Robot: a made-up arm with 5 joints. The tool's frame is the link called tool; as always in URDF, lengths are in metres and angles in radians.
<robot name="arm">
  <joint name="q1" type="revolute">
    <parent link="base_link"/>
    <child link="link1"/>
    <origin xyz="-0.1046 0.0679 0.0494" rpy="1.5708 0 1.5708"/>
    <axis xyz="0 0 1"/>
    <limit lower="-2.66" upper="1.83" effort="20" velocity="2.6"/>
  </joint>
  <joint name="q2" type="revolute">
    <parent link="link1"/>
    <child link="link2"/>
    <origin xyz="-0.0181 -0.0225 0.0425" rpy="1.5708 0 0"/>
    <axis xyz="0 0 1"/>
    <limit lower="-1.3" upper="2.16" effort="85" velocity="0.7"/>
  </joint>
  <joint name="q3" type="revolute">
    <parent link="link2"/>
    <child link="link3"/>
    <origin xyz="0.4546 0.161 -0.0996" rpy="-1.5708 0 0"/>
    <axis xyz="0 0 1"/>
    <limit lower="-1.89" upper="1.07" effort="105" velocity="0.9"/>
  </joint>
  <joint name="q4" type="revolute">
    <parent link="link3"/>
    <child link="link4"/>
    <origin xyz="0.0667 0.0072 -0.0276" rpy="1.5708 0 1.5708"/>
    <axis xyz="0 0 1"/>
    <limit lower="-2.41" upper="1.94" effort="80" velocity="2.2"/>
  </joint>
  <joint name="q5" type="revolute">
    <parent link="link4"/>
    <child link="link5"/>
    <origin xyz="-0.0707 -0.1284 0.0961" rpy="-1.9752 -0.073 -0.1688"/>
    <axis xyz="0 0 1"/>
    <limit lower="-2.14" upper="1.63" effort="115" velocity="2.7"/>
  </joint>
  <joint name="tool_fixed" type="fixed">
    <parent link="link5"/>
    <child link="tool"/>
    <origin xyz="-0.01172 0.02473 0.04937" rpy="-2.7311 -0.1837 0"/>
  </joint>
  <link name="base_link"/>
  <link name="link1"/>
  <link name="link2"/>
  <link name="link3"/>
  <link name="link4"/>
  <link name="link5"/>
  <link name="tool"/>
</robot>
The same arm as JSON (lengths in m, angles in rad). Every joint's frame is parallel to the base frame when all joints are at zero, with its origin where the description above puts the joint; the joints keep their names.
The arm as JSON. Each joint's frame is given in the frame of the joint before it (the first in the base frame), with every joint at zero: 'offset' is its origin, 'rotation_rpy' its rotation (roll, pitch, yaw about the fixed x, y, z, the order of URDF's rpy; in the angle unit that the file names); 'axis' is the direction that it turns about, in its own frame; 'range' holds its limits. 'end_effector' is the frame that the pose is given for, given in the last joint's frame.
{"length_unit": "m", "angle_unit": "rad", "chain": [
  {"id": "q1", "offset": [-0.1046, 0.0679, 0.0494], "rotation_rpy": [0.0, 0.0, 0.0], "axis": [1.0, 0.0, 0.0], "range": [-2.66, 1.83]},
  {"id": "q2", "offset": [0.0425, -0.0181, -0.0225], "rotation_rpy": [0.0, 0.0, 0.0], "axis": [0.0, 0.0, -1.0], "range": [-1.3, 2.16]},
  {"id": "q3", "offset": [0.161, 0.4546, 0.0996], "rotation_rpy": [0.0, 0.0, 0.0], "axis": [1.0, 0.0, 0.0], "range": [-1.89, 1.07]},
  {"id": "q4", "offset": [-0.0276, 0.0667, 0.0072], "rotation_rpy": [0.0, 0.0, 0.0], "axis": [0.0, 1.0, 0.0], "range": [-2.41, 1.94]},
  {"id": "q5", "offset": [-0.1284, 0.0961, -0.0707], "rotation_rpy": [0.0, 0.0, 0.0], "axis": [0.901473, -0.392388, 0.182695], "range": [-2.14, 1.63]}
], "end_effector": {"offset": [0.0366, -0.0429, -0.0025], "rotation_rpy": [-2.8181, -1.5707, 2.8181]}}

